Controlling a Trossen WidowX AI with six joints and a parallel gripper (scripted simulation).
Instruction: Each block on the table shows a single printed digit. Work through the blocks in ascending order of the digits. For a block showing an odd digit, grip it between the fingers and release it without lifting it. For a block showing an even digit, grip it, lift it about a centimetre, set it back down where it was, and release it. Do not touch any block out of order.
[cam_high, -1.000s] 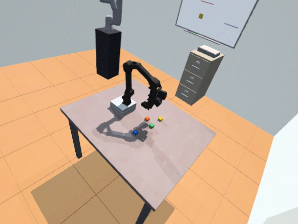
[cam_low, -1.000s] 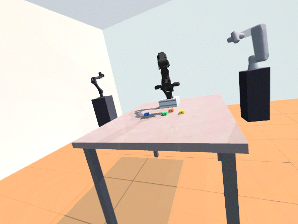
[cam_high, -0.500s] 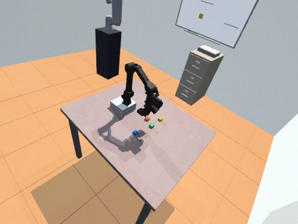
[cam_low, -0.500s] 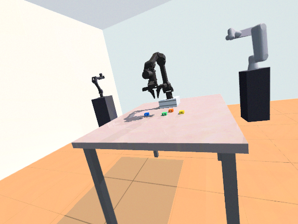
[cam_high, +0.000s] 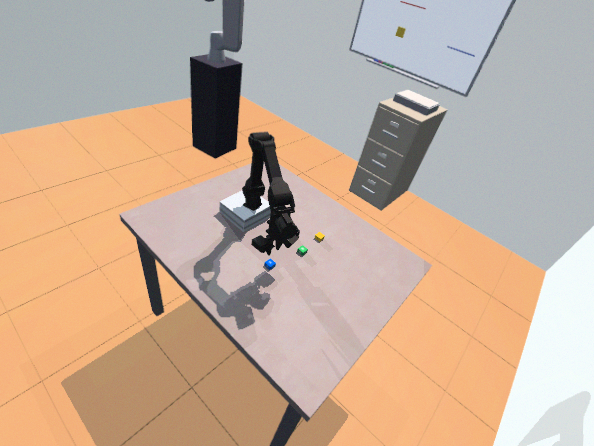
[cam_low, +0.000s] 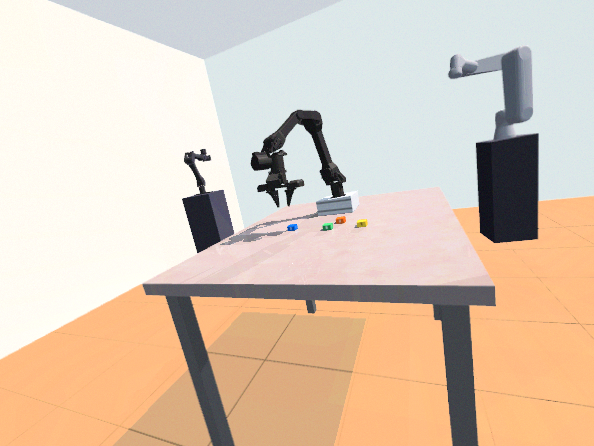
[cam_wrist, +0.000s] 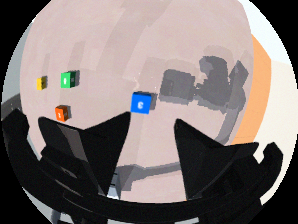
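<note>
Now: gripper tip 1 cm past the blue block, 2 cm to the right of it and 9 cm above it. From my gripper tip the other things lie so: yellow block (6 cm ahead, 30 cm to the left, 9 cm below); then orange block (3 cm behind, 22 cm to the left, 9 cm below); then green block (5 cm ahead, 17 cm to the left, 9 cm below).
</note>
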